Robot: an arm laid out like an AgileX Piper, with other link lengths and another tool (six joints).
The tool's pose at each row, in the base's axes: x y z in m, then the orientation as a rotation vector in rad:
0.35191 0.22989 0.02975 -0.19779 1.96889 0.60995
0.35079 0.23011 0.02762 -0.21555 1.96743 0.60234
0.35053 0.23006 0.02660 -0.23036 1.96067 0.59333
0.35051 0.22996 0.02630 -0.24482 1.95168 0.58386
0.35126 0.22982 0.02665 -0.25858 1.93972 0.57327
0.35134 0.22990 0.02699 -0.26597 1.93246 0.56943
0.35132 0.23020 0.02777 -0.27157 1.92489 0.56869
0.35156 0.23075 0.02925 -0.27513 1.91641 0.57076
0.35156 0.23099 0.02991 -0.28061 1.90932 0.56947
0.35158 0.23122 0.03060 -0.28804 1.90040 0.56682
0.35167 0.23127 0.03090 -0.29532 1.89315 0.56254
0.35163 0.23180 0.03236 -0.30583 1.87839 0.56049
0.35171 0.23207 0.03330 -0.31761 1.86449 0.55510
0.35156 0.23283 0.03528 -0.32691 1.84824 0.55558
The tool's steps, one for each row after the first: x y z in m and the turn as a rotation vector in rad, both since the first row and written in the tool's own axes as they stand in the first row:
0.00242 -0.00008 -0.00003 -0.00256 0.00263 -0.01571
0.00342 -0.00035 0.00010 -0.00374 -0.00057 -0.03136
0.00368 -0.00053 0.00014 -0.00482 -0.00591 -0.04753
0.00301 -0.00083 0.00054 -0.00530 -0.01426 -0.06452
0.00268 -0.00068 0.00052 -0.00699 -0.01934 -0.07298
0.00205 -0.00016 0.00038 -0.01014 -0.02495 -0.07885
0.00071 0.00071 0.00033 -0.01452 -0.03174 -0.08226
0.00016 0.00113 0.00021 -0.01717 -0.03695 -0.08821
-0.00043 0.00155 0.00010 -0.02003 -0.04342 -0.09656
-0.00072 0.00166 0.00009 -0.02141 -0.04847 -0.10520
-0.00192 0.00261 -0.00019 -0.02704 -0.05942 -0.11675
-0.00275 0.00312 -0.00032 -0.03077 -0.06940 -0.13058
-0.00432 0.00449 -0.00075 -0.03799 -0.08181 -0.14052

